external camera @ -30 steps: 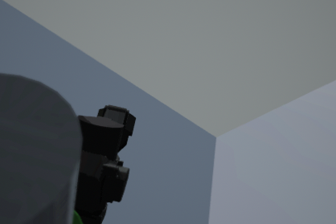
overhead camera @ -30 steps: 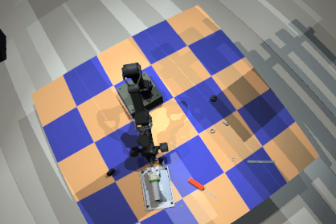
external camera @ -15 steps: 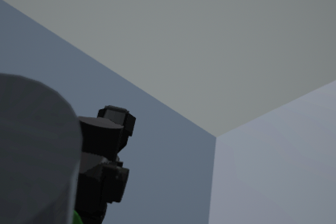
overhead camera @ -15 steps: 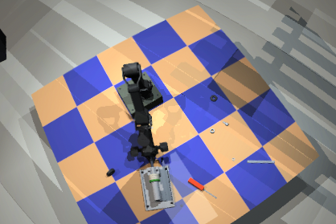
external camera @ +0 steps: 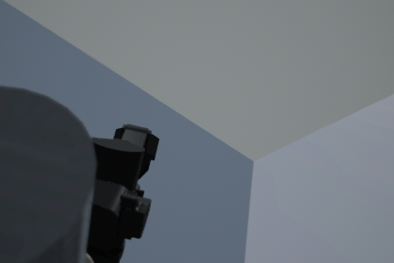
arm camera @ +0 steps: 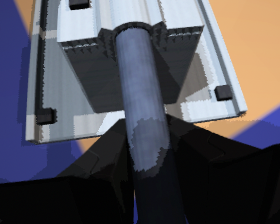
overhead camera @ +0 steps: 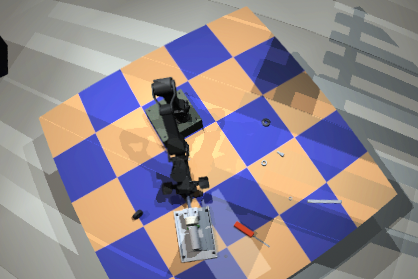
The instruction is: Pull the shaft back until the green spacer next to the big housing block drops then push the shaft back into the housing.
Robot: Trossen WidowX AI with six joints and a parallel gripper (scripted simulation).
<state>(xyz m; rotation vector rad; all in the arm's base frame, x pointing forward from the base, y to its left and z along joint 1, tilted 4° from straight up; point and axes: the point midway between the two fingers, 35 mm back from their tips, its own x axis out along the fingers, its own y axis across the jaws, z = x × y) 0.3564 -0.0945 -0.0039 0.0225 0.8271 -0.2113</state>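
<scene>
Right now my gripper tip is 20 mm below the blue-grey shaft and 20 mm short of it. Also, from my gripper tip: pale disc 70 mm ahead, 20 mm above, 10 mm to the right; then green spacer 100 mm ahead, 20 mm to the right, 20 mm below; then black piece 230 mm to the right, 30 mm below, 30 mm behind.
</scene>
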